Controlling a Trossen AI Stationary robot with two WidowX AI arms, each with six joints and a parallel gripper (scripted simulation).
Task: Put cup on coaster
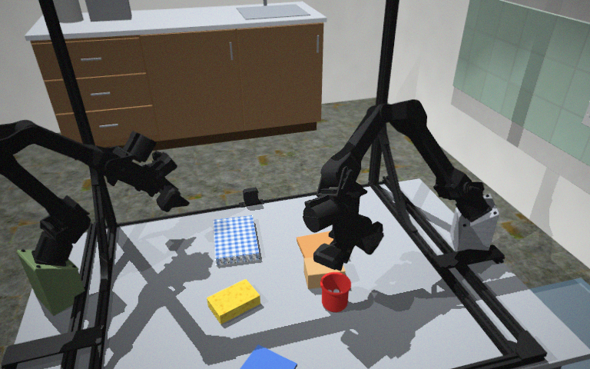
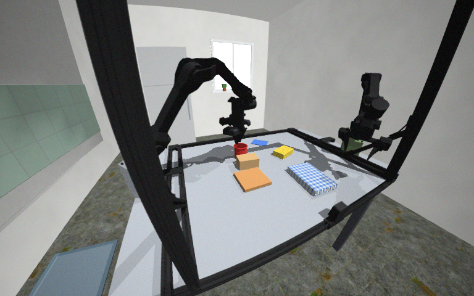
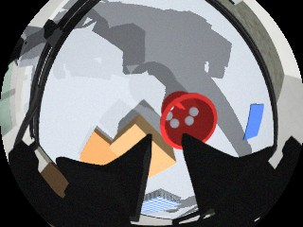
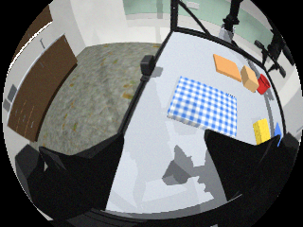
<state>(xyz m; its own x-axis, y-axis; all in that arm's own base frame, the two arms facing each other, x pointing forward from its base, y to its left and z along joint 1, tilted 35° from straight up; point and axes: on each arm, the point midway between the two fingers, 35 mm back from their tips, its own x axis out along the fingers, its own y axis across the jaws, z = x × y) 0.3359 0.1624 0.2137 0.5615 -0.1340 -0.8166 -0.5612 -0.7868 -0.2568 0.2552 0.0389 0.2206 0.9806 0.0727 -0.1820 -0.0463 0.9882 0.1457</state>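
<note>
My left hand is 2 cm short of the red cup, 2 cm to the left of it and 10 cm above it. The rest, counted from my left hand: blue flat piece 18 cm ahead, 21 cm to the right, 13 cm below; then tan block 7 cm behind, 3 cm to the right, 11 cm below; then flat orange square 18 cm behind, 1 cm to the right, 12 cm below.
</note>
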